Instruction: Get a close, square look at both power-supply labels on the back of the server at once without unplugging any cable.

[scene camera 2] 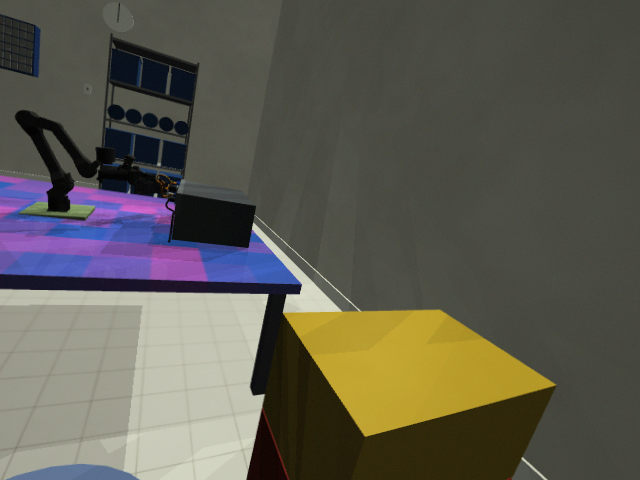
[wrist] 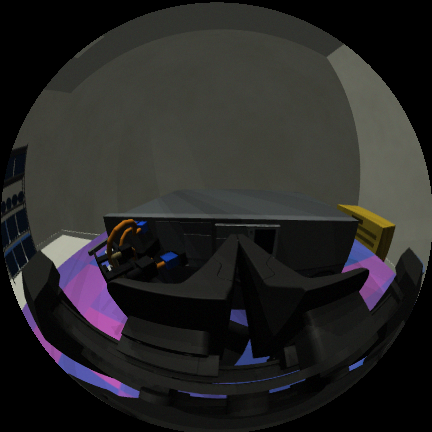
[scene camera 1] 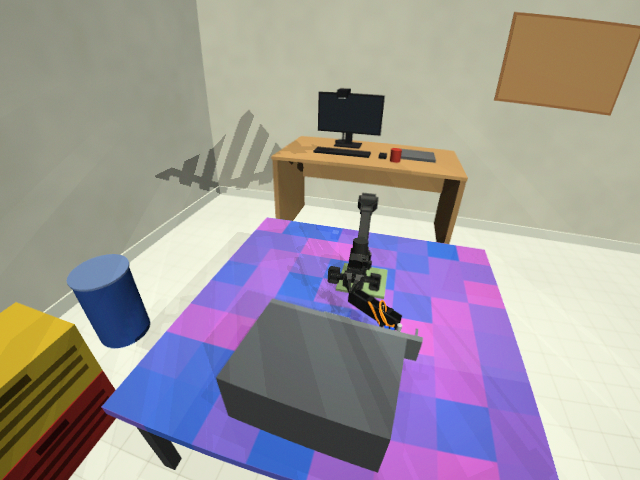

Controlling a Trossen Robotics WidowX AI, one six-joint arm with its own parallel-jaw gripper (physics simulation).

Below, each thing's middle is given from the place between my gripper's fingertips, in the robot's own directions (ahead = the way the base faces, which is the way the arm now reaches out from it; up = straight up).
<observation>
My gripper is now 9 cm to the right of the black cable bracket point(scene camera 1: 359, 299) and 5 cm above it.
</observation>
